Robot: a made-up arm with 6 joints.
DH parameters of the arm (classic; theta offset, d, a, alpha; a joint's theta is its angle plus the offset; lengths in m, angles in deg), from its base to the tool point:
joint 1: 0 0.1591 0 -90
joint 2: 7.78 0 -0.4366 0
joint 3: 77.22 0 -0.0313 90
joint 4: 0 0.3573 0 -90
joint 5: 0 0 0.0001 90
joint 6: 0 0.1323 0 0
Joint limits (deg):
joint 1: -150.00..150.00
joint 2: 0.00..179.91
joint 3: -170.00..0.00
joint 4: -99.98..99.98
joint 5: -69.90..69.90
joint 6: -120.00..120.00
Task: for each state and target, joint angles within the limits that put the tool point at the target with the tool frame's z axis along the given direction. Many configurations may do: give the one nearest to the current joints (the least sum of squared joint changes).
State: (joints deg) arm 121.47 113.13 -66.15 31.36 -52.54 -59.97
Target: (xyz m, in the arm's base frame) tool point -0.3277 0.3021 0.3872 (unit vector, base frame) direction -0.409 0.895 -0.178
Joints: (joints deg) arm 146.11 85.09 -44.15 55.95 -38.42 -59.97
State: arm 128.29 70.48 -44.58 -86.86 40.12 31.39
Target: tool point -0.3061 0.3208 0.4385 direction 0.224 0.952 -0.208
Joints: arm 149.88 89.15 -58.48 -86.06 69.75 31.39
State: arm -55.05 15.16 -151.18 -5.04 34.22 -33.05
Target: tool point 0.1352 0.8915 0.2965 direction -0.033 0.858 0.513
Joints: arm -100.17 0.68 -169.83 -23.42 27.58 -33.05
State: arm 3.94 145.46 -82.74 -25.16 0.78 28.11
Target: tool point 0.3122 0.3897 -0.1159 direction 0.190 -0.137 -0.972
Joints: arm 54.87 145.62 -63.21 -47.52 18.52 28.11
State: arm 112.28 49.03 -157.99 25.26 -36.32 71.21
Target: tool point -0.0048 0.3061 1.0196 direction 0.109 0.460 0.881
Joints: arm 94.46 91.59 -142.41 49.69 -10.92 71.21
